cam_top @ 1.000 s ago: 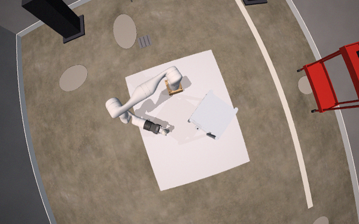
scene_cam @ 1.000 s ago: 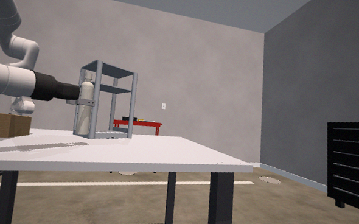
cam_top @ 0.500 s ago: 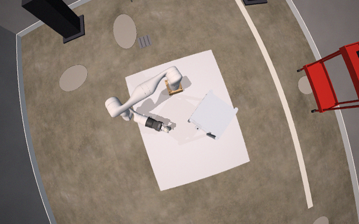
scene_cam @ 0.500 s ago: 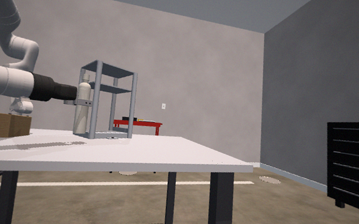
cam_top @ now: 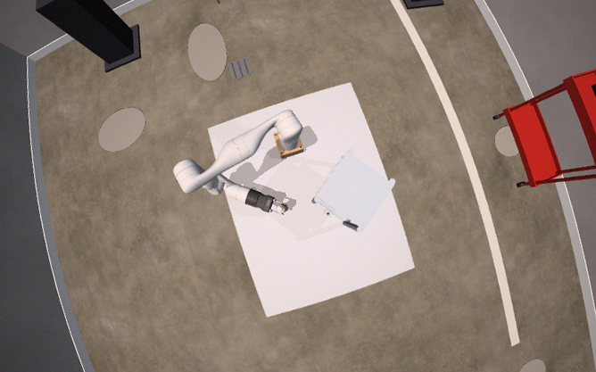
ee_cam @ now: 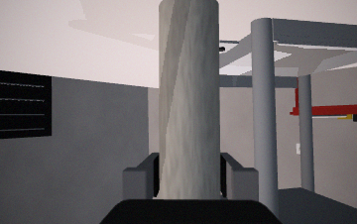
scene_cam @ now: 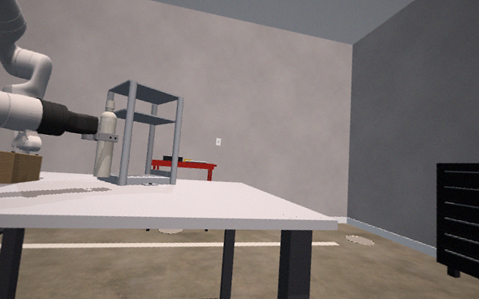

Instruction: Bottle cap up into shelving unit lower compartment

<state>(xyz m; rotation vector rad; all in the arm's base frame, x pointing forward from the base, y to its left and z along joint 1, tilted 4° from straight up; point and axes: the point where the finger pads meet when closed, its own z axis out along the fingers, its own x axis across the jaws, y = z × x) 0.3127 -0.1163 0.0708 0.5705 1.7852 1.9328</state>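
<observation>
Right now the shelving unit is 310 mm to the left of my hand, 40 mm above it and 10 mm ahead of it.
</observation>
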